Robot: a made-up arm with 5 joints.
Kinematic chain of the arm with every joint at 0, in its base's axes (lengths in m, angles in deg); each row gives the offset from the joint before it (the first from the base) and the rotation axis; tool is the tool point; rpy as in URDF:
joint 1: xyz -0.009 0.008 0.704 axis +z
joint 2: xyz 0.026 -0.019 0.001 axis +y
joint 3: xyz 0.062 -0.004 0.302 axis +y
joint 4: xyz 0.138 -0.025 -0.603 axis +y
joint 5: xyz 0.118 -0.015 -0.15 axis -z
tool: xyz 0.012 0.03 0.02 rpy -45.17 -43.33 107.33
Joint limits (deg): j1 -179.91..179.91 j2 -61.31..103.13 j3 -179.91..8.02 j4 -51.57..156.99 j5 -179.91..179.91
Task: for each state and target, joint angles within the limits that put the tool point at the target. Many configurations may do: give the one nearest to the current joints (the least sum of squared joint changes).
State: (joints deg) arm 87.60 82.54 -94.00 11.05 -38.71
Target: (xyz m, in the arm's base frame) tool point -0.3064 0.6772 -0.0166
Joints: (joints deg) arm 116.45 87.44 -102.01 11.62 -37.19
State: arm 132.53 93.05 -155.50 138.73 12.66
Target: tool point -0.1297 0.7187 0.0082
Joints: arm 102.71 103.13 -141.22 105.55 19.06
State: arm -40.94 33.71 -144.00 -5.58 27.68
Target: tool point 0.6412 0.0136 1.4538
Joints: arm 4.19 37.98 -153.30 -47.53 27.54
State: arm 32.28 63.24 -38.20 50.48 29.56
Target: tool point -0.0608 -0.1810 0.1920
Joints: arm 61.86 60.59 -14.49 64.18 30.97
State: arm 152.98 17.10 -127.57 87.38 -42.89
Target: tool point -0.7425 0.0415 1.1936
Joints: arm 179.91 2.43 -110.91 109.85 -40.24
